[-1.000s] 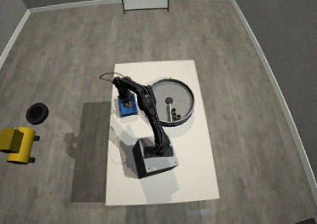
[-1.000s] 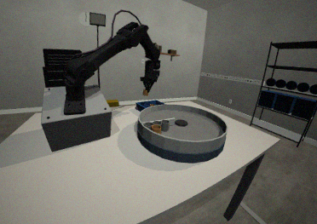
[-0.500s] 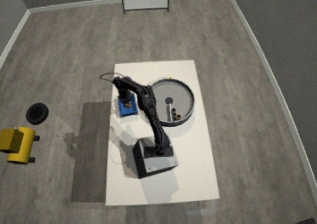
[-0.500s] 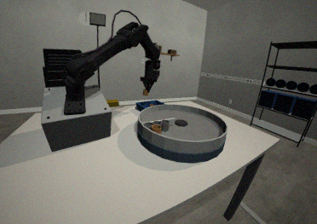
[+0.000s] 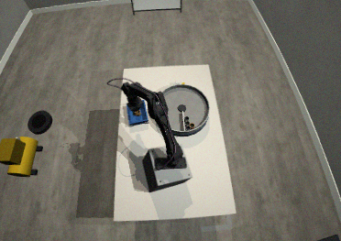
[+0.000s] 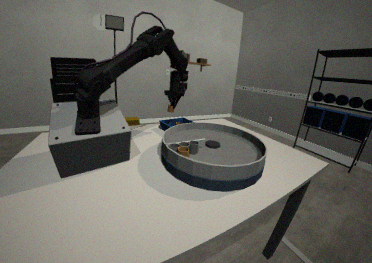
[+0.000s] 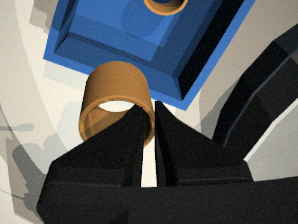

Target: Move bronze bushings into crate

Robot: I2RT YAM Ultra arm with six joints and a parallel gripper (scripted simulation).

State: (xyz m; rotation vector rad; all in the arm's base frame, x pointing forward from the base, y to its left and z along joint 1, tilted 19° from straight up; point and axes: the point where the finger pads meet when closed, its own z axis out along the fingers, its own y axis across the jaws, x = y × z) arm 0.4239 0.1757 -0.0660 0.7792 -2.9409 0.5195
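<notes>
Now: hand 13 cm above the blue crate, 4 cm short of it and 2 cm to the right of it. The rest, counted from my hand: turntable (34 cm to the right, 10 cm below, 2 cm ahead).
</notes>
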